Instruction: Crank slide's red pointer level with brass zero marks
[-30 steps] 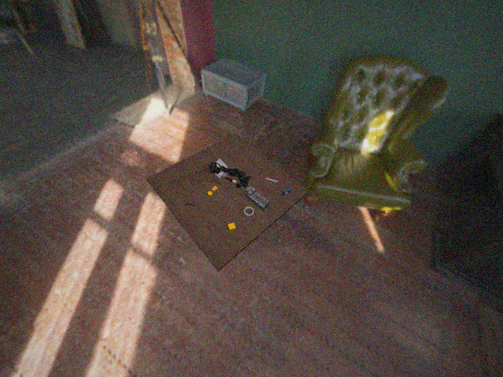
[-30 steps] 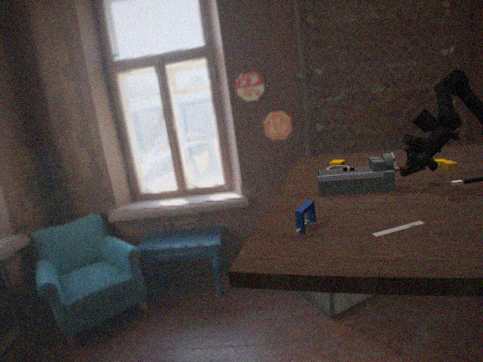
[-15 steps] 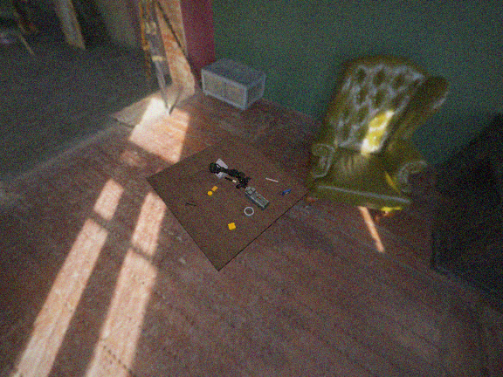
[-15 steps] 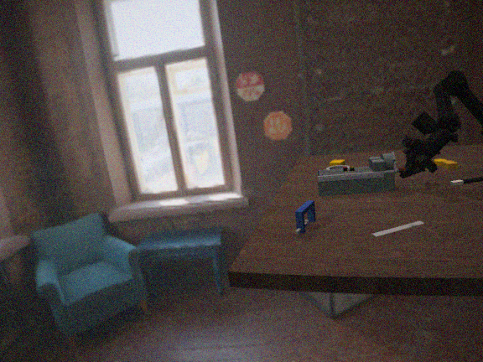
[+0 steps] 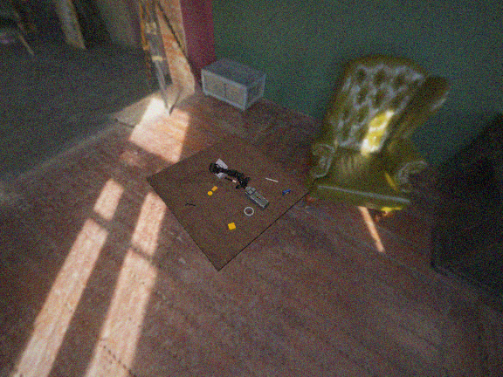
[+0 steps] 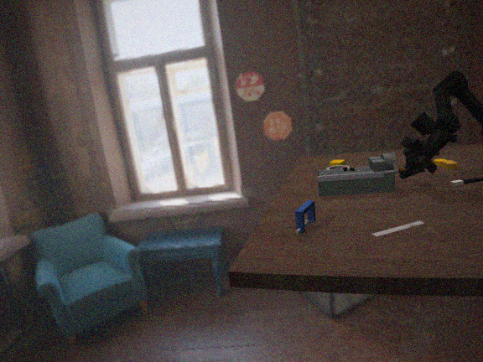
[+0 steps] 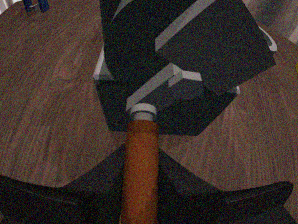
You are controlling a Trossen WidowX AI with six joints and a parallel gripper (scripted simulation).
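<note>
Now: gripper tip 3 cm below the crank handle and 2 cm past it. Round my gripper tip: blue u-shaped piece 36 cm to the left, 26 cm ahead, 1 cm below; then white strip 35 cm to the left, 4 cm below, 2 cm ahead; then red pointer 19 cm ahead, 4 cm above, 3 cm to the left.
</note>
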